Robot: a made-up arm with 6 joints. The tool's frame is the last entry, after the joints.
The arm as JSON. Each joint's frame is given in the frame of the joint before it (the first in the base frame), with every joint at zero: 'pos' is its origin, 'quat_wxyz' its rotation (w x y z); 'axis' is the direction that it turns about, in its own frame. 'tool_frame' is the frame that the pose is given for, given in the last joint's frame.
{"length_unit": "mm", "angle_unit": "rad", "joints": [
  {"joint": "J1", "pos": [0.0, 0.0, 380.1], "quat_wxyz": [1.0, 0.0, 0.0, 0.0], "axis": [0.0, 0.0, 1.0]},
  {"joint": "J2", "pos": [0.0, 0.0, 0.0], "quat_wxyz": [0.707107, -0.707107, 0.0, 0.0], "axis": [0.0, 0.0, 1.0]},
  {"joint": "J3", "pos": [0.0, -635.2, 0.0], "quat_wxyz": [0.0, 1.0, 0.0, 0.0], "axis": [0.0, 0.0, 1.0]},
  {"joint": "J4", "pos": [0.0, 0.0, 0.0], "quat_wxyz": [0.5, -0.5, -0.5, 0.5], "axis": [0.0, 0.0, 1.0]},
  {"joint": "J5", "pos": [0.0, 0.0, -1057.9], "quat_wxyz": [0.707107, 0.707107, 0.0, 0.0], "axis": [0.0, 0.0, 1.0]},
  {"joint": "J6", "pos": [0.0, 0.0, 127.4], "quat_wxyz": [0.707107, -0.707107, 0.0, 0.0], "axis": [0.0, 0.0, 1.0]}
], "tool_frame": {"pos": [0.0, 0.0, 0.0], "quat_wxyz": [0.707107, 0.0, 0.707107, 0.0]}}
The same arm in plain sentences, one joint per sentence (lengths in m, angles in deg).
The arm has six revolute joints in a row. What follows holds with every joint at zero, and every direction is one of the base frame's. Joint 1 sits 0.3801 m along +z from the base frame's origin and rotates about +z. Joint 2 sits at the same point as joint 1 and rotates about +y. Joint 3 sits 0.6352 m along +z from joint 2 and rotates about -y. Joint 4 sits at the same point as joint 3 and rotates about -x. Joint 5 sits 1.0579 m along +x from joint 4 and rotates about -y. Joint 6 sits 0.1274 m along -y from joint 5 and rotates about -x. The tool frame, which is the frame that the pose is given for, sits at the same point as joint 6; its axes are parallel to the base frame's.
